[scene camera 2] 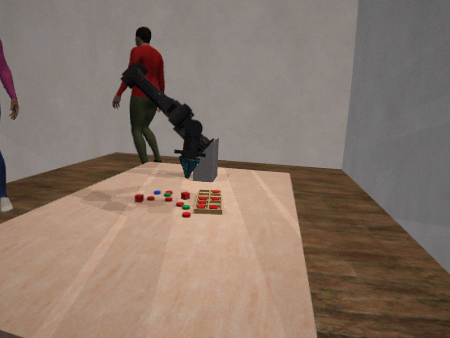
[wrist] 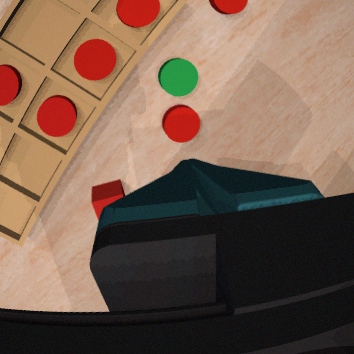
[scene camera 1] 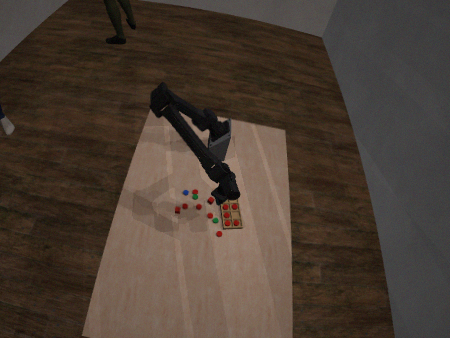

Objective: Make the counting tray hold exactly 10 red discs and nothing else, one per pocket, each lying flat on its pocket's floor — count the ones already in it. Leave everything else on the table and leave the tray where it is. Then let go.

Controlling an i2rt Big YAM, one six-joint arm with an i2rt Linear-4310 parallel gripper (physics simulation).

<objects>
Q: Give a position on a wooden counting tray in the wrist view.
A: At 45, 45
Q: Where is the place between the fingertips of my gripper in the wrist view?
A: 188, 172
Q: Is my gripper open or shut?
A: Shut.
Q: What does my gripper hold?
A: Nothing.
</objects>
